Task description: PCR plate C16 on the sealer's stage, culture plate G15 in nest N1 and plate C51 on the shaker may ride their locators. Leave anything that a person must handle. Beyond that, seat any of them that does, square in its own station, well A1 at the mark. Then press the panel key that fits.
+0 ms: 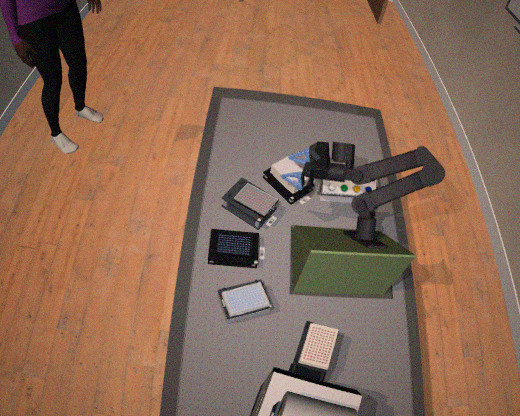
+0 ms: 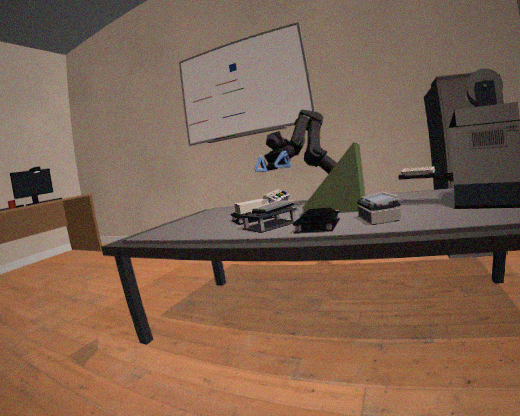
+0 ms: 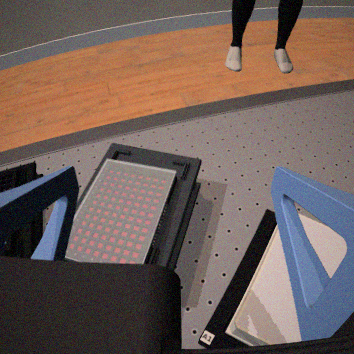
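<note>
My gripper [image 1: 296, 168] [image 2: 271, 164] [image 3: 174, 177] is open and empty, high above the table. A plate with red wells [image 1: 320, 345] [image 2: 418, 170] lies on the sealer's stage [image 1: 302, 350], its dark surface showing along one side. A pale blue plate [image 1: 246, 299] [image 2: 379, 200] lies on the shaker [image 2: 380, 215]. A clear-topped plate with pink wells [image 1: 256, 198] [image 3: 122, 215] sits off-centre on a raised dark nest [image 1: 239, 186] [image 3: 185, 172]; it looks tilted. Nest numbers are unreadable. The key panel [image 1: 330, 194] [image 2: 276, 195] has white, green, yellow and blue keys.
A black plate [image 1: 234, 243] lies on a low nest [image 2: 316, 220]. A white block-like item [image 1: 280, 167] [image 3: 270, 290] sits on another black nest marked A1. A green wedge [image 1: 345, 272] [image 2: 345, 185] supports the arm. The sealer [image 2: 487, 165] stands at one end. A person [image 1: 55, 60] stands beyond the table.
</note>
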